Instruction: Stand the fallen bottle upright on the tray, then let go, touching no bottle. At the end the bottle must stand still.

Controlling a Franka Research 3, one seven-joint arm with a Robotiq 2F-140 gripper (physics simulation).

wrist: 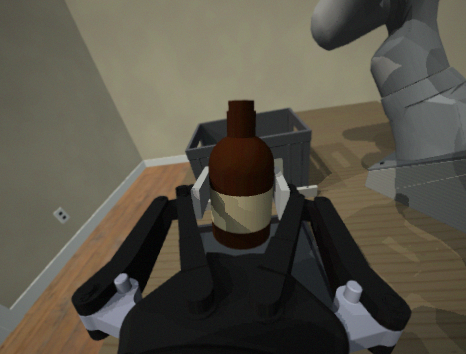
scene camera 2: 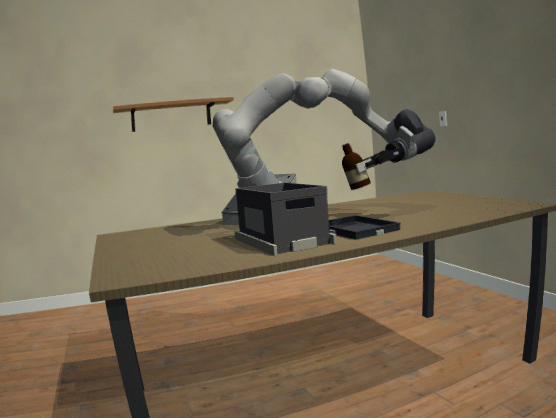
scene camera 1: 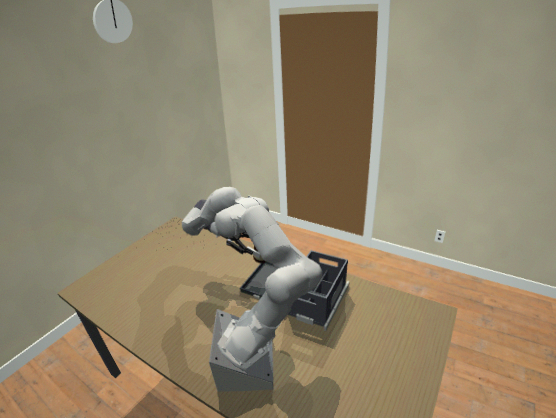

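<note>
The brown bottle with a cream label is held in the air above the tray. In the scene camera 2 view the bottle is tilted, neck up and leaning left, its base well above the tray. My gripper is shut on the bottle, with one pale fingertip pad on each side near the label. In the scene camera 1 view the arm hides most of the bottle.
A dark grey crate with inner dividers stands beside the tray, on a base with pale edge pieces. The robot's grey base block stands on the wooden table.
</note>
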